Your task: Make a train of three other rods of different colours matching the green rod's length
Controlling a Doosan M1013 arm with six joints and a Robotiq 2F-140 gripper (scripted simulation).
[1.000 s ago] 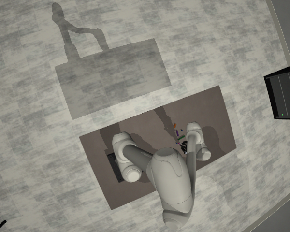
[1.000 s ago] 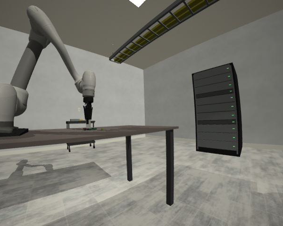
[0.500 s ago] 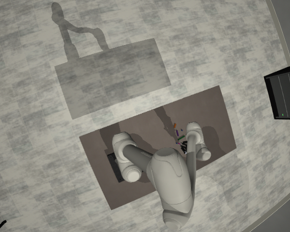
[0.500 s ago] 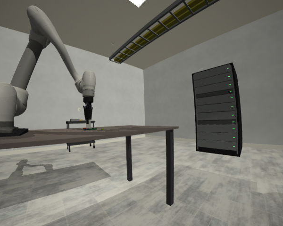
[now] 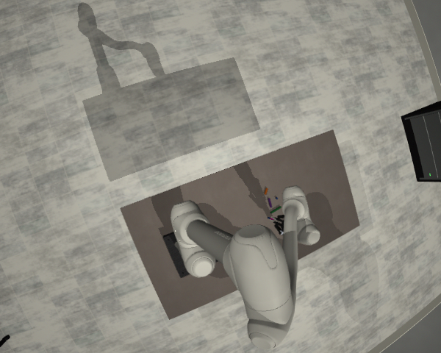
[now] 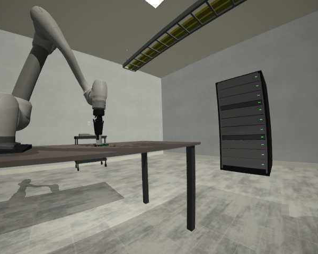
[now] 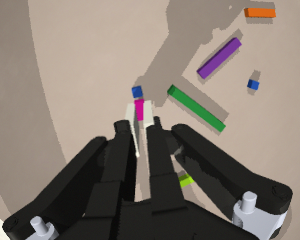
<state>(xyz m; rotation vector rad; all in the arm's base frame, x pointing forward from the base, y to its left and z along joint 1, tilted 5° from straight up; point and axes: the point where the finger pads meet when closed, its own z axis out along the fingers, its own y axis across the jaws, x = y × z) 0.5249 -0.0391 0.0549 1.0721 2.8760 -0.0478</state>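
Right now my hand is 30 mm above the magenta rod. From my hand the other things lie so: lime rod (100 mm ahead, 50 mm to the right, 40 mm below); then purple rod (20 mm ahead, 100 mm to the left, 40 mm below); then green rod (50 mm ahead, 40 mm to the left, 40 mm below).
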